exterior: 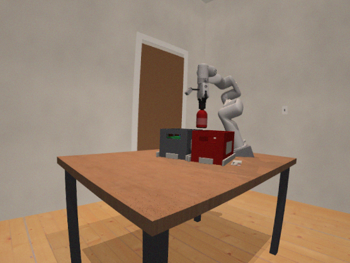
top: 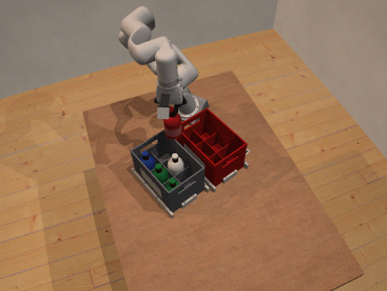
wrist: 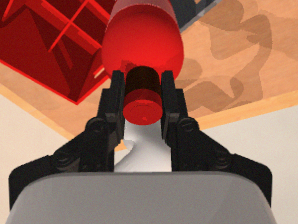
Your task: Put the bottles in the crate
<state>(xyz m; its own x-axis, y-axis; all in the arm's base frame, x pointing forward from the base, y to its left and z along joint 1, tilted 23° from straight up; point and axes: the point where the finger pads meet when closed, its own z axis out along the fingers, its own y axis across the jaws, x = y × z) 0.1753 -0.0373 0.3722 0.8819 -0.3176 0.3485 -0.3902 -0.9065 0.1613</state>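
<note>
Right now the red bottle is 7 cm below my hand. Round my hand: white bottle (25 cm below, 10 cm ahead, 2 cm to the right); blue bottle (25 cm below, 14 cm to the right, 4 cm ahead); grey crate (25 cm below, 11 cm ahead, 6 cm to the right).
</note>
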